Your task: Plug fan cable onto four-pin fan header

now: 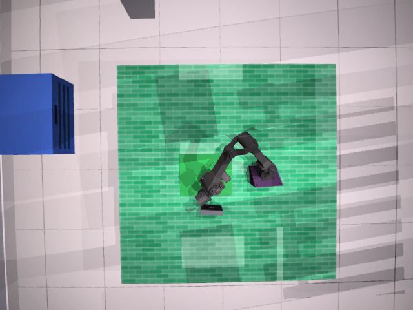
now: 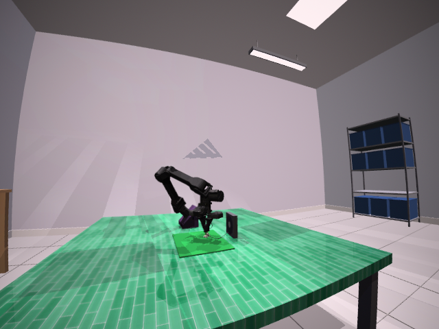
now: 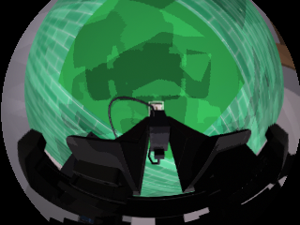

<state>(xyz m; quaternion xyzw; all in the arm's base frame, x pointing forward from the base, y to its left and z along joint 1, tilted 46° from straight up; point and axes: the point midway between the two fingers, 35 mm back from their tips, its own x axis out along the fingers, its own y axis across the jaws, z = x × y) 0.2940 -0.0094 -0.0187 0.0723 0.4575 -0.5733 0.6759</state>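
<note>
Right now the dark plug is 1 cm to the left of my gripper tip and 1 cm above it. From my gripper tip the other things lie so: black fan 13 cm to the left, 3 cm ahead, 2 cm above; then green board 5 cm to the right, 5 cm below, 4 cm ahead; then fan header 4 cm below, 1 cm to the left.
</note>
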